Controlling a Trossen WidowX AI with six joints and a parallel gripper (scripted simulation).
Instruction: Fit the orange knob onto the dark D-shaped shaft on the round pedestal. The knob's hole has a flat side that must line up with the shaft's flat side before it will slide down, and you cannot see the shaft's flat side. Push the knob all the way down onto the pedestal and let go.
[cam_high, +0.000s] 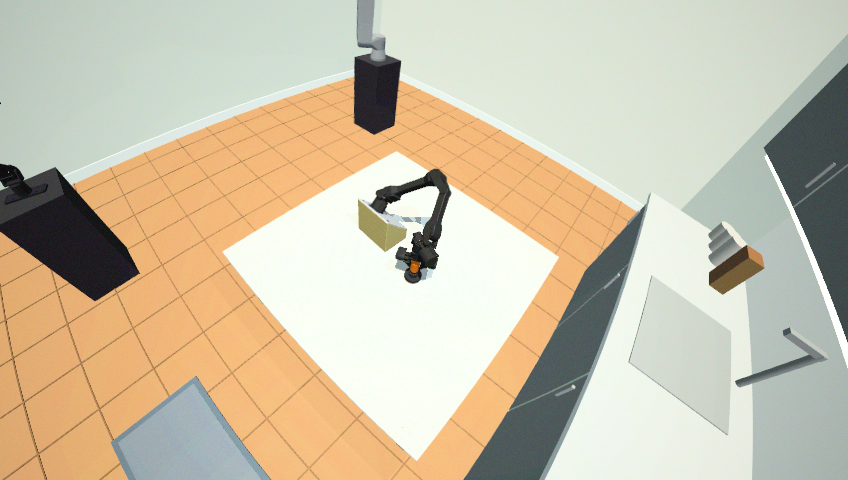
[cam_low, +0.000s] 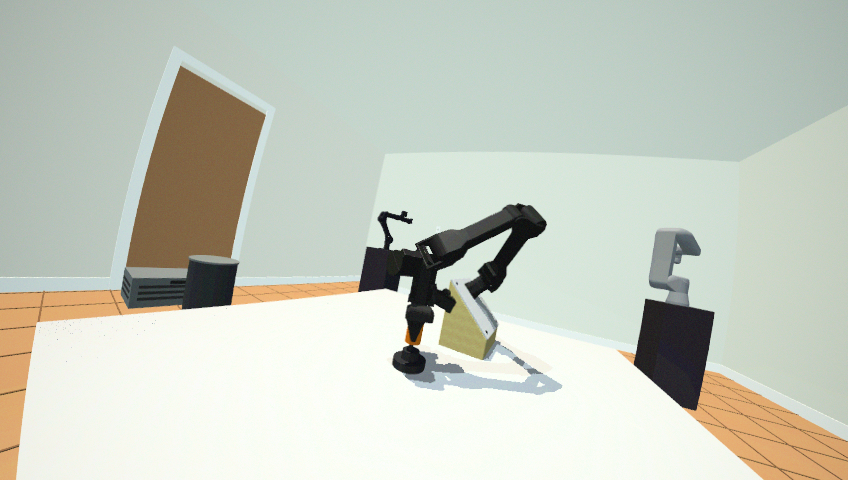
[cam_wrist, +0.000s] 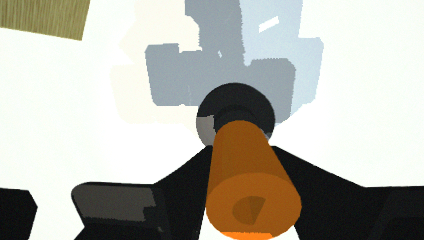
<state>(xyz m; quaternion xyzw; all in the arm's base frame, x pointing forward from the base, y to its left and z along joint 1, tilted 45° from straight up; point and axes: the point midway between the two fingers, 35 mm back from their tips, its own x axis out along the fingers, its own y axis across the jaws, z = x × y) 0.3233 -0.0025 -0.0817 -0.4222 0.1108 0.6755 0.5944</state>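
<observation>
The orange knob is 2 cm above my gripper tip. The rest, counted from my gripper tip: dark round pedestal: 4 cm below.
</observation>
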